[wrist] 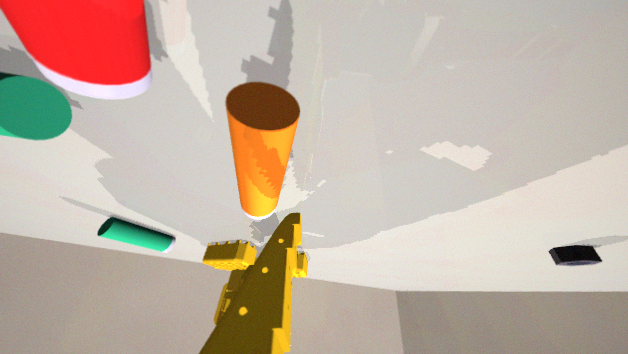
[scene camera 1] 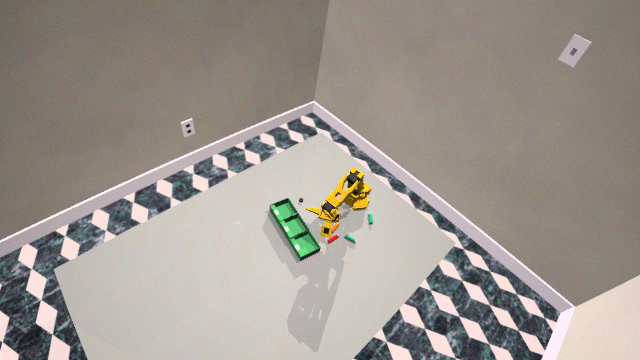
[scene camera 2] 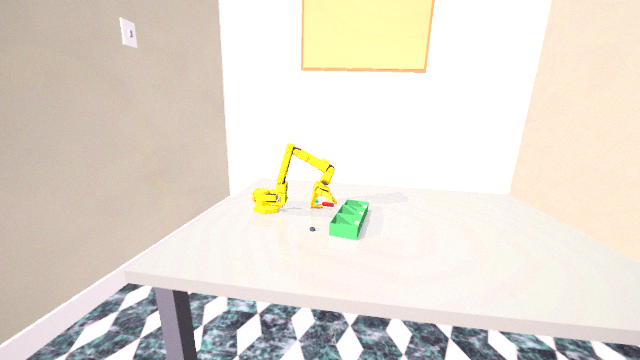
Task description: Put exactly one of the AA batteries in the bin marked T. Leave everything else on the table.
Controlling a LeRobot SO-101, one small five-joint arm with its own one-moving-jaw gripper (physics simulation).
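Places are measured from the arm's base along level axes (x ahead, y left, z up), in metres.
Where they show: hand, tool point: [wrist: 301,224] [scene camera 2: 311,206]; arm's base, link origin: [scene camera 1: 352,203] [scene camera 2: 273,208].
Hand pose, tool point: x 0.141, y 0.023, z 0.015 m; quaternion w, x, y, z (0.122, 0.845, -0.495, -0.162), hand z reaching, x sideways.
Note:
Each offset is from my tool point to the centre of the thing. Level surfaces: height alone.
An orange battery @(0.008 m down, 0.015 m ahead, 0.021 m left) [scene camera 1: 335,228] [scene camera 2: 317,206] [wrist: 261,165] lies on the table by my gripper [scene camera 1: 321,215] [scene camera 2: 325,199]. A red battery @(0.008 m down, 0.055 m ahead, 0.053 m left) [scene camera 1: 333,239] [scene camera 2: 328,204] [wrist: 95,40] lies beside it. A green battery @(0.008 m down, 0.001 m ahead, 0.097 m left) [scene camera 1: 350,239] [wrist: 35,107] lies near the red one; another green battery @(0.008 m down, 0.138 m back, 0.081 m left) [scene camera 1: 370,218] [wrist: 136,235] lies nearer the arm's base. The gripper is fully open and empty; in the wrist view the notched fixed jaw [wrist: 270,270] shows, its tip close to the orange battery's far end. A green three-compartment bin tray @(0.005 m up, 0.150 m ahead, 0.073 m right) [scene camera 1: 309,234] [scene camera 2: 344,230] stands beyond; its white labels are too small to read.
A small black nut @(0.010 m down, 0.031 m ahead, 0.167 m right) [scene camera 1: 301,200] [scene camera 2: 312,229] [wrist: 575,255] lies on the table @(0.015 m down) [scene camera 1: 200,280] [scene camera 2: 450,270] near one end of the bin tray. The arm's yellow base [scene camera 1: 361,204] [scene camera 2: 266,206] [wrist: 229,255] stands at the side away from the tray.

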